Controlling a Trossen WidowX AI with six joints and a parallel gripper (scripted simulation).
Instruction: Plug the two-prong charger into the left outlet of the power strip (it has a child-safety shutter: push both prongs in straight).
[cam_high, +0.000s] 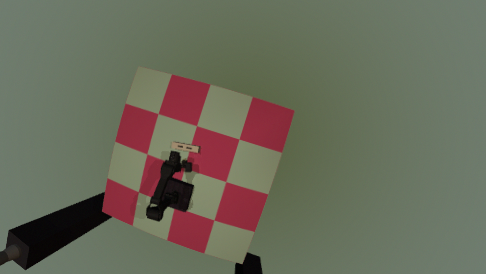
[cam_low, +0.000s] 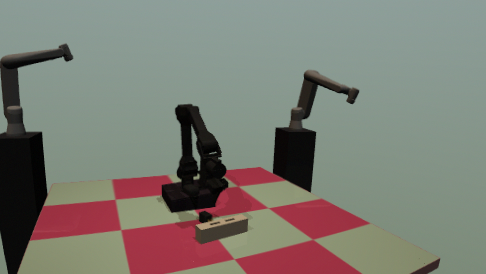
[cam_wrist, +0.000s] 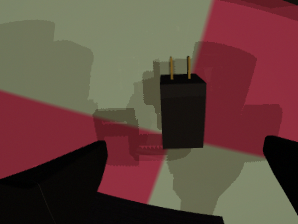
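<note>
The two-prong charger is 5 cm below my gripper tip, 2 cm ahead of it and 1 cm to the left of it.
</note>
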